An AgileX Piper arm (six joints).
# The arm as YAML. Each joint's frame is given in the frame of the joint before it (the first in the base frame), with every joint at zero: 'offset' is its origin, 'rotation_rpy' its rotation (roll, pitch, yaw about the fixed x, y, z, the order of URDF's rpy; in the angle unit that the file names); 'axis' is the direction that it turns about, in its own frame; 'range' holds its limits. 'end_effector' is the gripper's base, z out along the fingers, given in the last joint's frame.
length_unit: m
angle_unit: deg
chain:
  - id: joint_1
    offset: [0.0, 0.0, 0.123]
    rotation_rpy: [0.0, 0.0, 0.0]
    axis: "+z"
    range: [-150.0, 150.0]
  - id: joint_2
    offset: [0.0, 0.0, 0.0]
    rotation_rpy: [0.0, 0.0, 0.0]
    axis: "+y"
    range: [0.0, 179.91]
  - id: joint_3
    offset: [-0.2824, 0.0, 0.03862]
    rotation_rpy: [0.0, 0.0, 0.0]
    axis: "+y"
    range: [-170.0, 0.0]
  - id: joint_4
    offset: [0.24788, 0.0, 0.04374]
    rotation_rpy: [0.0, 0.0, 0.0]
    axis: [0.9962, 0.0, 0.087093]
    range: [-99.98, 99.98]
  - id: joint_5
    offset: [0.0, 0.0, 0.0]
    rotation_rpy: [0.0, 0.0, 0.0]
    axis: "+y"
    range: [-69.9, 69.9]
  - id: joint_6
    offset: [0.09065, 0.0, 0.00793]
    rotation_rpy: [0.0, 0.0, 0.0]
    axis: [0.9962, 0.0, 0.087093]
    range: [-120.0, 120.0]
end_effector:
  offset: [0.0, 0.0, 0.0]
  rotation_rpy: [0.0, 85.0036, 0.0]
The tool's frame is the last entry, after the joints.
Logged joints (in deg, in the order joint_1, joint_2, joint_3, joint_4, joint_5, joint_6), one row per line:
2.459, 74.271, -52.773, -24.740, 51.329, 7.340
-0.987, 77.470, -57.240, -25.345, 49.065, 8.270
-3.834, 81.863, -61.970, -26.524, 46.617, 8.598
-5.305, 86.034, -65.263, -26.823, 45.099, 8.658
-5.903, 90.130, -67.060, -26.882, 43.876, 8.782
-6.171, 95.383, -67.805, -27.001, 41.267, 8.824
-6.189, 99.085, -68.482, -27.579, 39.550, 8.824
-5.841, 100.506, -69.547, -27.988, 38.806, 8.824
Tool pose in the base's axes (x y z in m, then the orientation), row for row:
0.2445, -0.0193, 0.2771, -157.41, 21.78, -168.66
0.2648, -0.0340, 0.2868, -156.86, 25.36, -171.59
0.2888, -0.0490, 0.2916, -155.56, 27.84, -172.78
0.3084, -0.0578, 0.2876, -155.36, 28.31, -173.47
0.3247, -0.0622, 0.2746, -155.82, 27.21, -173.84
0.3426, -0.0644, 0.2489, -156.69, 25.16, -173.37
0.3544, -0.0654, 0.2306, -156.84, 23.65, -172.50
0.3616, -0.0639, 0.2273, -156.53, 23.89, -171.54
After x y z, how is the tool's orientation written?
As angles about the fixed x, y, z axes (roll, pitch, yaw), in degrees.
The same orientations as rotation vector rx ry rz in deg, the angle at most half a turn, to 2 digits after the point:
-9.32, 153.79, -27.67
-4.13, 150.86, -28.29
-1.39, 148.38, -29.71
-0.29, 147.98, -30.10
-0.29, 149.18, -29.93
-1.79, 151.27, -29.17
-3.45, 152.60, -29.09
-4.55, 152.13, -29.13

